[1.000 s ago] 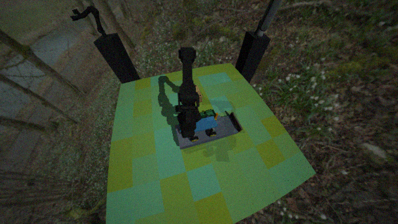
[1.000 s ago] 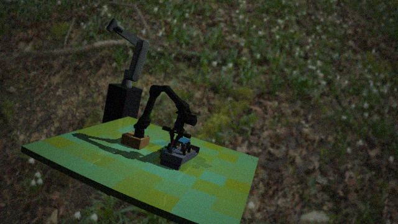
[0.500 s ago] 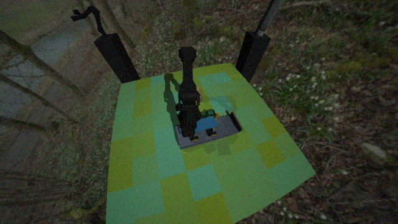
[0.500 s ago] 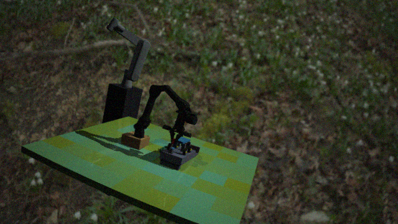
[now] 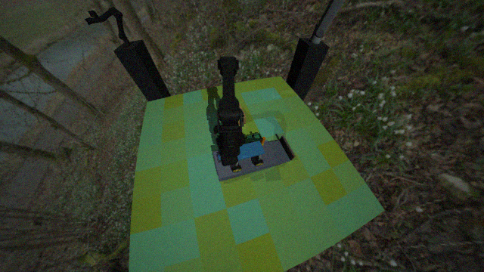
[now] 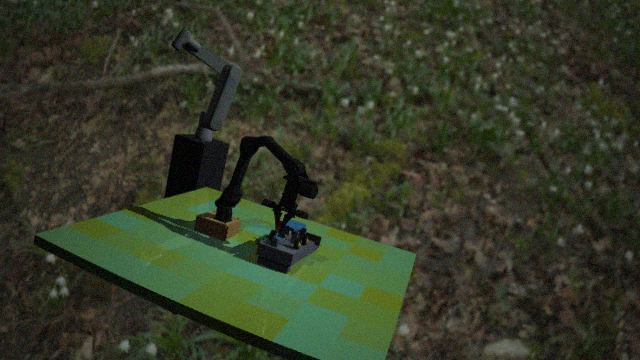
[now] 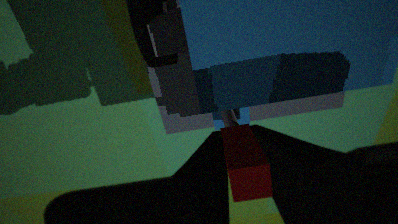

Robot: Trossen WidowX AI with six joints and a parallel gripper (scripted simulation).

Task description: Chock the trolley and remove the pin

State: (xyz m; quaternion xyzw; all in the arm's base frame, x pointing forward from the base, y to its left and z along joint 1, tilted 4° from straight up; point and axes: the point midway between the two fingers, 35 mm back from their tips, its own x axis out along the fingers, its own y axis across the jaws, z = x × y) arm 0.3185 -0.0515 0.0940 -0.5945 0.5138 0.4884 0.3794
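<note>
Now: gripper tip 14 cm past the green tray, 19 cm to the right of it and 16 cm above it. From my gripper tip the other things lie so: red-headed stop pin (right at my gripper tip); blue trolley (11 cm to the left, 4 cm below); grey ramp (12 cm to the left, 10 cm below).
</note>
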